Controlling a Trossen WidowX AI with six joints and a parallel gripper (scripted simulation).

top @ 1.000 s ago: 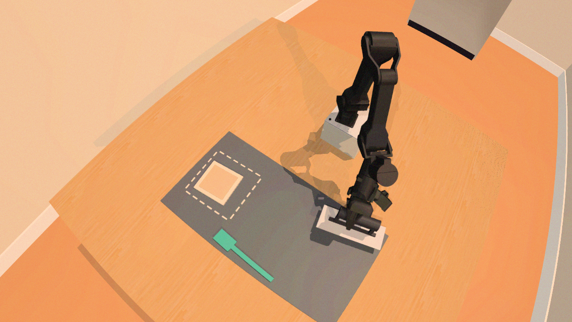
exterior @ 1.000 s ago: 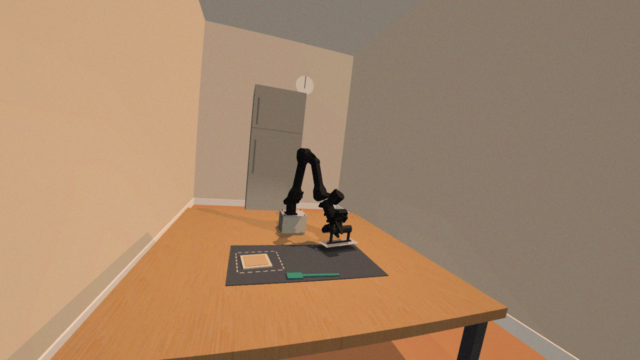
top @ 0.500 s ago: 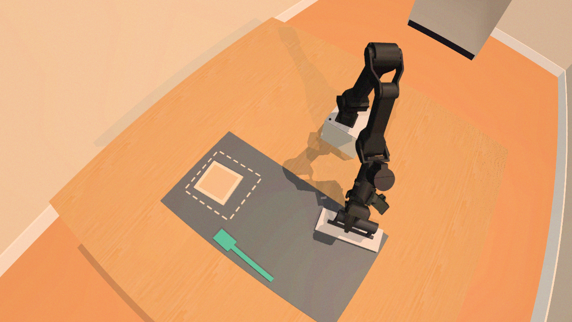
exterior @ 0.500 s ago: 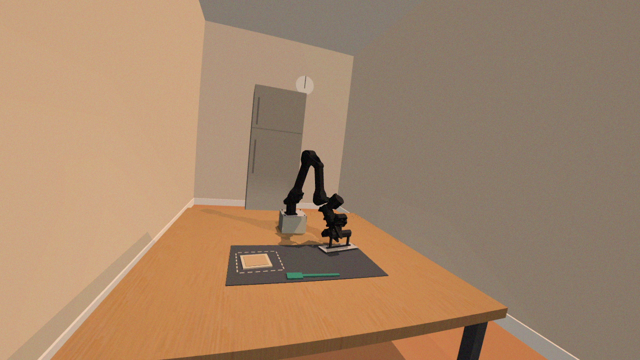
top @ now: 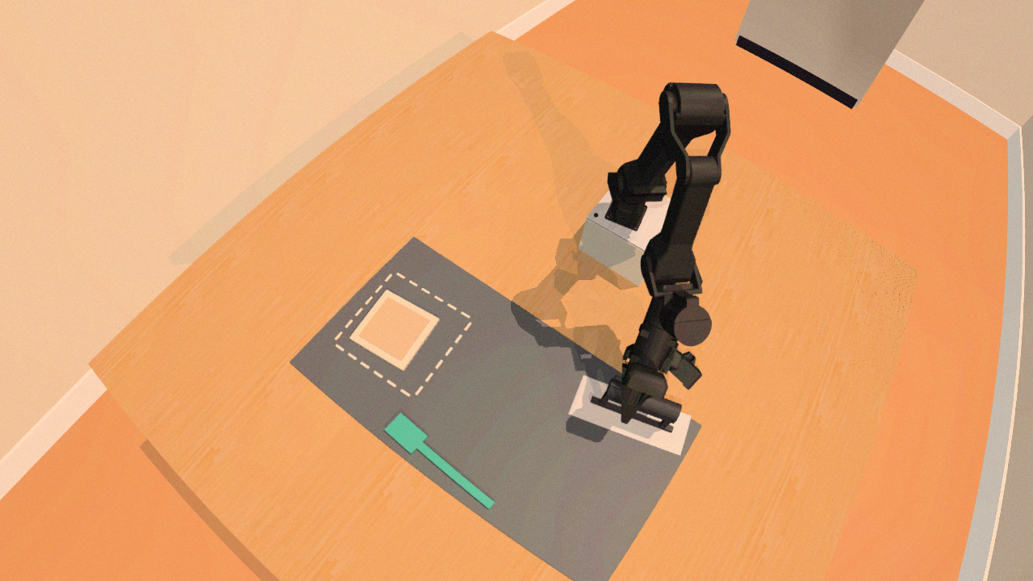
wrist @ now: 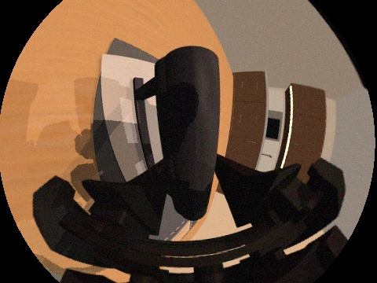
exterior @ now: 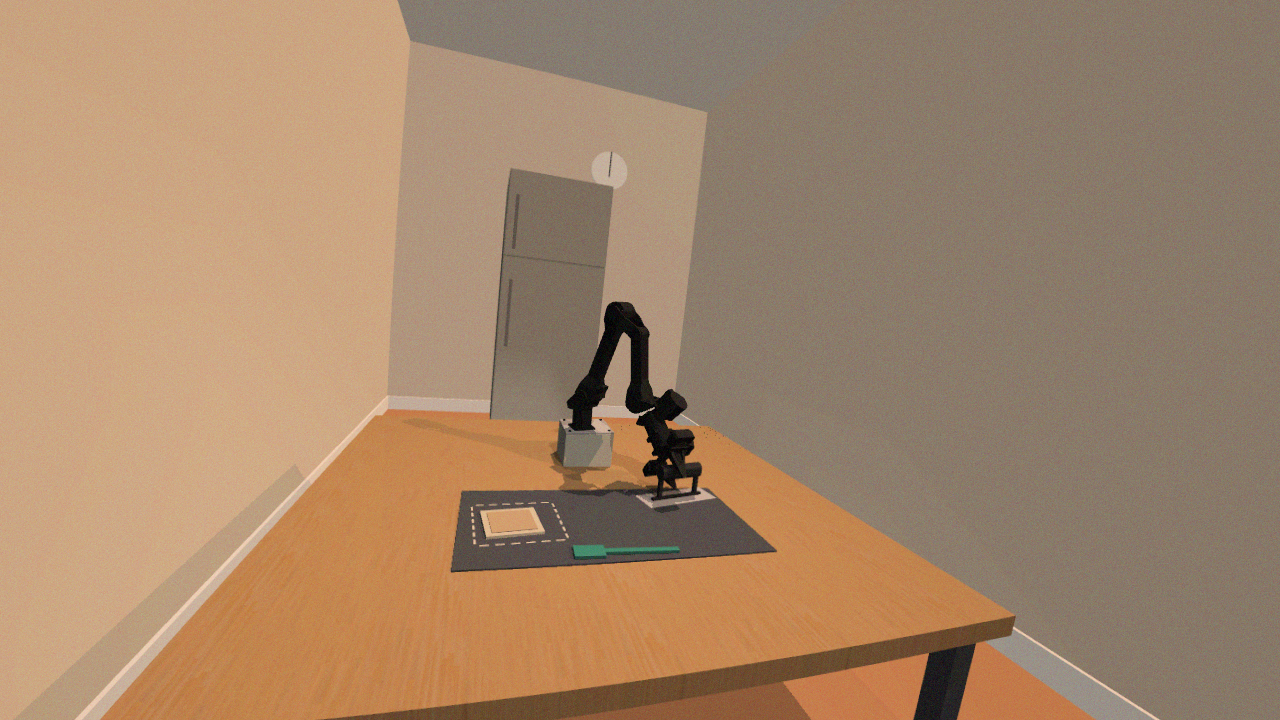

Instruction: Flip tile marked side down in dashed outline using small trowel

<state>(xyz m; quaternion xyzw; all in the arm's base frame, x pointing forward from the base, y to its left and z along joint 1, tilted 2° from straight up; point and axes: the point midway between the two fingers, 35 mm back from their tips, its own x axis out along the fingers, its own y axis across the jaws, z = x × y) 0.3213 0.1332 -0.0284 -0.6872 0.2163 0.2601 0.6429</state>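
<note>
The trowel lies 3 cm behind my gripper tip, 1 cm to the right of it and 1 cm below it. The rest, counted from my gripper tip: green flat tool (25 cm to the right, 18 cm ahead, 5 cm below); then square tile (42 cm to the right, 5 cm below, 1 cm ahead); then grey mat (20 cm to the right, 7 cm below, 5 cm ahead).
</note>
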